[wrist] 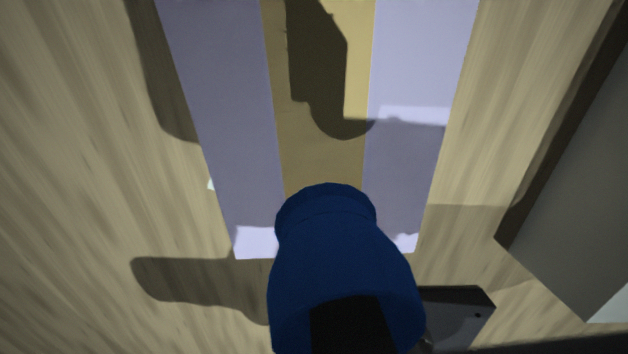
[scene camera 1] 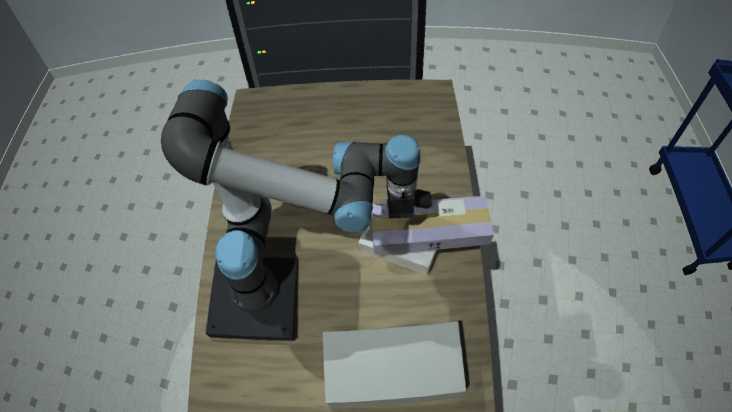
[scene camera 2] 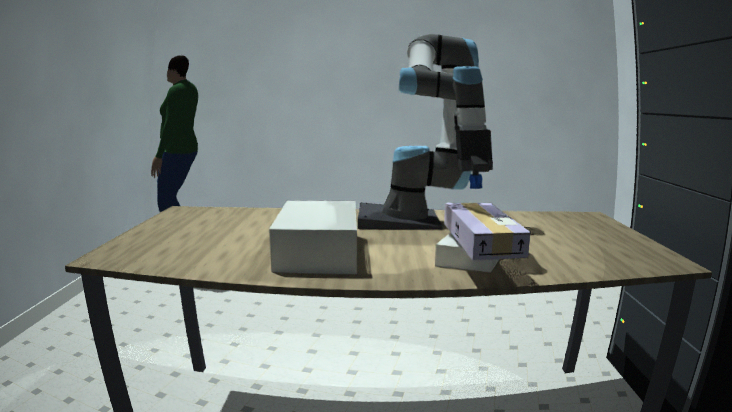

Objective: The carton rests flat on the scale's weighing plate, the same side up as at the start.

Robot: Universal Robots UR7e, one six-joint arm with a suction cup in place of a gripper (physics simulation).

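Frame: origin at the arm's base, x left, y back, z up, level; metres.
Seen in the pictures: hand, tool point: (wrist: pixel 326 228) (scene camera 2: pixel 476 187); arm's base, link origin: (scene camera 1: pixel 253 289) (scene camera 2: pixel 405 214).
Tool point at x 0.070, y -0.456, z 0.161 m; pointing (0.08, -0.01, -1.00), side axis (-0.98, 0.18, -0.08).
Note:
Offsets run from my tool point to a thing's top centre. Level surfaces: height alone.
The lilac carton {dy -0.096, dx -0.015, dz -0.054 m} (scene camera 1: pixel 432 232) (scene camera 2: pixel 500 245) (wrist: pixel 400 65), with tan tape and a label on top, lies across a low white block, seemingly the scale {dy -0.012, dx -0.002, dz -0.112 m} (scene camera 1: pixel 409 262) (scene camera 2: pixel 451 255), set at an angle to it. The carton slopes down toward the table's front edge in the second scene view. Its end arrows point up, and its outer end overhangs the block. The carton hides the weighing plate. My blue suction cup (scene camera 2: pixel 475 187) (wrist: pixel 326 200) is open, holds nothing and hangs a little above the carton near its inner end. In the first scene view the tool hides the cup.
A larger white box {dy +0.106, dx -0.394, dz -0.078 m} (scene camera 1: pixel 394 363) (scene camera 2: pixel 313 248) (wrist: pixel 570 220) stands on the wooden table {dz -0.183 m} (scene camera 1: pixel 338 110) (scene camera 2: pixel 153 240). The arm's dark base plate (scene camera 1: pixel 222 319) is at the table's left. A rack (scene camera 1: pixel 420 46) stands behind, a blue cart (scene camera 1: pixel 686 127) at right. A person (scene camera 2: pixel 179 117) stands beyond the table.

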